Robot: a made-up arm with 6 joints.
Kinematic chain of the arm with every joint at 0, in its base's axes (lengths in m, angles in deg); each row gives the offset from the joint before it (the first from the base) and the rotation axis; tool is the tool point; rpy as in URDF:
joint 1: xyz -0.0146 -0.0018 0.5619 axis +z
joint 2: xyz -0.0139 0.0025 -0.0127 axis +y
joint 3: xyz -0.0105 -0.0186 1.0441 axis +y
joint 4: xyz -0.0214 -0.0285 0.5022 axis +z
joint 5: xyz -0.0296 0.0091 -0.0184 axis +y
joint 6: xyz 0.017 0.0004 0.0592 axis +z
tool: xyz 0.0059 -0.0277 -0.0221 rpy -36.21 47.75 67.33
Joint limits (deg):
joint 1: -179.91..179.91
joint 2: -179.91..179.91
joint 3: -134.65..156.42
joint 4: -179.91..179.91
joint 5: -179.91..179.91
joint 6: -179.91..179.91
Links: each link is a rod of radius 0.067 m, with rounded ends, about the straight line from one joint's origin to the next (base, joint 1, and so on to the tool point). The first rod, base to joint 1, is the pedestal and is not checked.
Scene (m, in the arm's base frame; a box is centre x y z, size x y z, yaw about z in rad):
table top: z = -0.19
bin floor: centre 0.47 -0.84 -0.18 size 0.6 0.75 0.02 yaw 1
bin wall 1: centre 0.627 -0.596 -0.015 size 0.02 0.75 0.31 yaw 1
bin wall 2: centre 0.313 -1.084 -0.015 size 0.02 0.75 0.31 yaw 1
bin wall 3: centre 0.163 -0.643 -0.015 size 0.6 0.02 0.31 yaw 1
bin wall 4: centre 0.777 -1.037 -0.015 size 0.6 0.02 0.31 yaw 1
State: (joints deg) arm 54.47 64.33 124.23 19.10 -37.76 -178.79
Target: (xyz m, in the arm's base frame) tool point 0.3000 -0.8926 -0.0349
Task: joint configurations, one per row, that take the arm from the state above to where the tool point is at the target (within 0.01 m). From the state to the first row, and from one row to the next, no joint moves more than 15 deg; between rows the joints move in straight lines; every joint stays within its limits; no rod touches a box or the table.
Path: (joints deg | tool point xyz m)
1: 40.89 64.80 122.45 16.85 -36.73 -178.75 | 0.7055 0.5931 0.4783
2: 27.31 65.27 120.68 14.60 -35.70 -178.70 | 0.8366 0.4157 0.4708
3: 13.73 65.73 118.90 12.35 -34.67 -178.66 | 0.9239 0.2096 0.4637
4: 0.15 66.20 117.13 10.10 -33.64 -178.62 | 0.9610 -0.0146 0.4566
5: -13.43 66.67 115.35 7.84 -32.61 -178.57 | 0.9444 -0.2446 0.4496
6: -27.01 67.14 113.57 5.59 -31.58 -178.53 | 0.8734 -0.4675 0.4429
7: -40.85 76.17 110.29 12.82 -34.57 -177.91 | 0.7372 -0.6756 0.2842
8: -54.69 85.20 107.00 20.04 -37.57 -177.28 | 0.5371 -0.8243 0.1236
9: -68.54 94.24 103.72 27.27 -40.57 -176.66 | 0.2999 -0.8926 -0.0350

